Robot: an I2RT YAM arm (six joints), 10 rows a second.
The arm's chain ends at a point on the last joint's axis. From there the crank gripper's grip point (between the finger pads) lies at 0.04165 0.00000 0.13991 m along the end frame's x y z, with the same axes.
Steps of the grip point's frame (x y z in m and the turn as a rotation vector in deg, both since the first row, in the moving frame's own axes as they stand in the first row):
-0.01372, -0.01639, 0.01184, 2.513, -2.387, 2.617
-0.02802, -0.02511, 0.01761, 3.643, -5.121, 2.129
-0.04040, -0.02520, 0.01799, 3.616, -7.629, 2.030
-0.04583, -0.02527, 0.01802, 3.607, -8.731, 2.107
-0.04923, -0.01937, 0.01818, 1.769, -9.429, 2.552
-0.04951, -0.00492, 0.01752, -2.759, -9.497, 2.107
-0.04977, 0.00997, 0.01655, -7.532, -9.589, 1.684
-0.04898, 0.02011, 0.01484, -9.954, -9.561, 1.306
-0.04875, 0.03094, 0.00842, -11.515, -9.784, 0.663
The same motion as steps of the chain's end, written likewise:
-0.00796, -0.01199, 0.01032, 2.513, -2.387, 2.617
-0.01551, -0.01743, 0.01469, 3.643, -5.121, 2.129
-0.02160, -0.01737, 0.01393, 3.616, -7.629, 2.030
-0.02426, -0.01744, 0.01355, 3.607, -8.731, 2.107
-0.02581, -0.01630, 0.01329, 1.769, -9.429, 2.552
-0.02572, -0.01289, 0.01277, -2.759, -9.497, 2.107
-0.02567, -0.00961, 0.01287, -7.532, -9.589, 1.684
-0.02500, -0.00524, 0.01208, -9.954, -9.561, 1.306
-0.02437, 0.00210, 0.00628, -11.515, -9.784, 0.663

